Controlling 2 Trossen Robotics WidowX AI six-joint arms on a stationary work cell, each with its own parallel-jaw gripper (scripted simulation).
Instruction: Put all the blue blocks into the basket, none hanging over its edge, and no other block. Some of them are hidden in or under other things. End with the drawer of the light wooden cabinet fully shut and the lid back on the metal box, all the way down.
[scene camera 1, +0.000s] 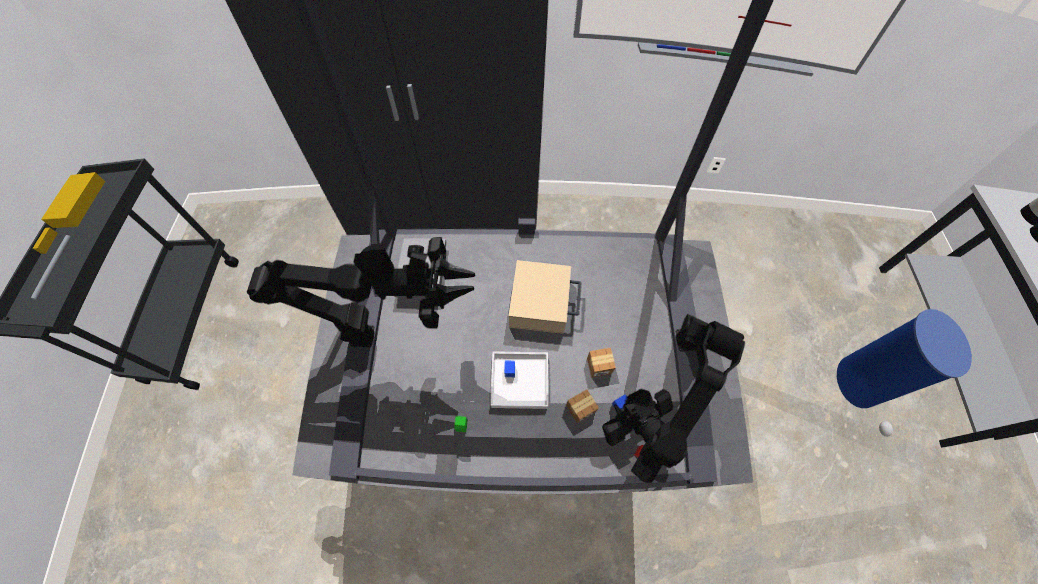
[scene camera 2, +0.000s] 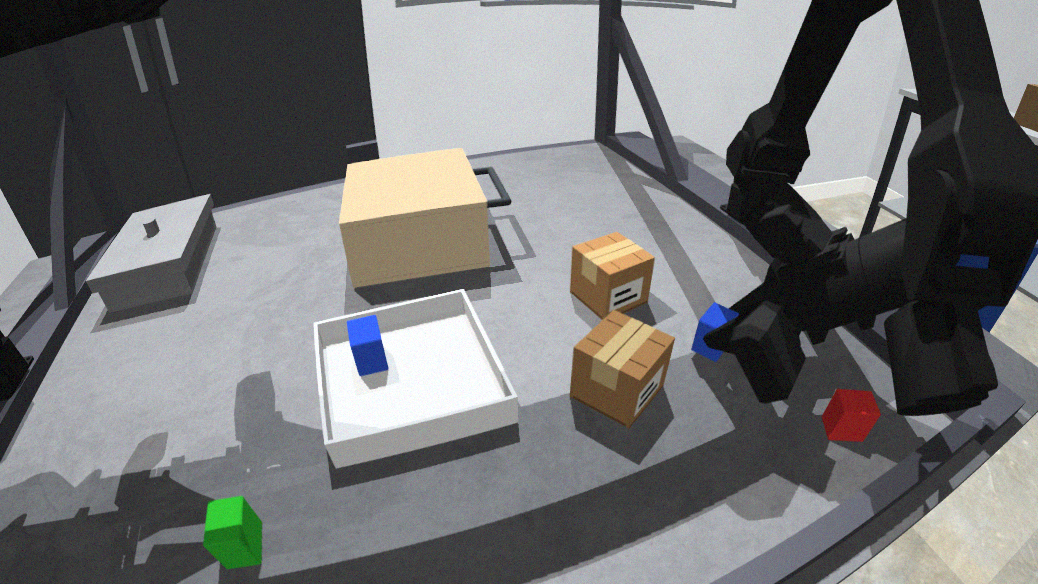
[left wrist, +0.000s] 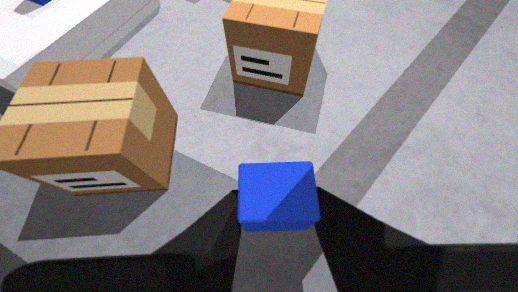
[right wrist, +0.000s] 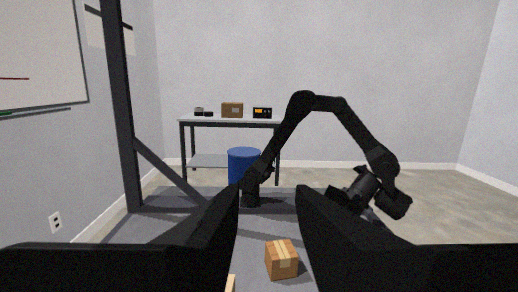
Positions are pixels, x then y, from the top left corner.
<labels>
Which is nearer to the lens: the light wooden cabinet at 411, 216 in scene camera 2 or the blue block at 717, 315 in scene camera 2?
The blue block.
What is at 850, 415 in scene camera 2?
A red block.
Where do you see a blue block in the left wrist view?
At 281, 196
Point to my left gripper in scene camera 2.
At 714, 330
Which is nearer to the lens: the cardboard box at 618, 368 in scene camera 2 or the blue block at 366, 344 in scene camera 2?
The cardboard box.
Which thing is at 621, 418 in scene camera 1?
My left gripper.
</labels>
